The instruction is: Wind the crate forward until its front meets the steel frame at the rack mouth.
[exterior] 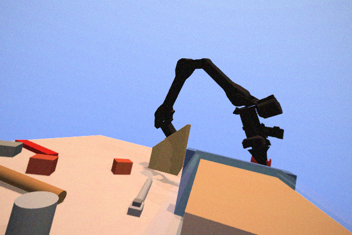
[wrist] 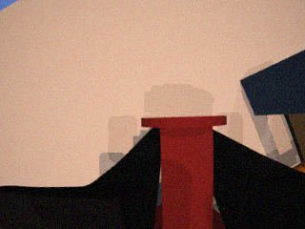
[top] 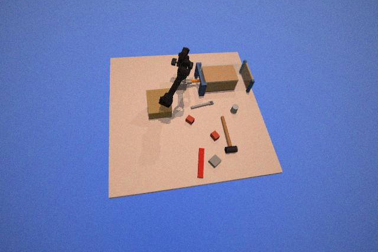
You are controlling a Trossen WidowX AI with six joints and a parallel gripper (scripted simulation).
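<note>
The winch handle lies 50 mm to the right of my gripper tip, 30 mm below it and 10 mm behind it. Also, from my gripper tip: grey winch (120 mm to the right, 100 mm below, 40 mm behind); blue steel frame (140 mm ahead, 110 mm to the right, 30 mm below); red knob (20 mm to the right, 10 mm behind).
</note>
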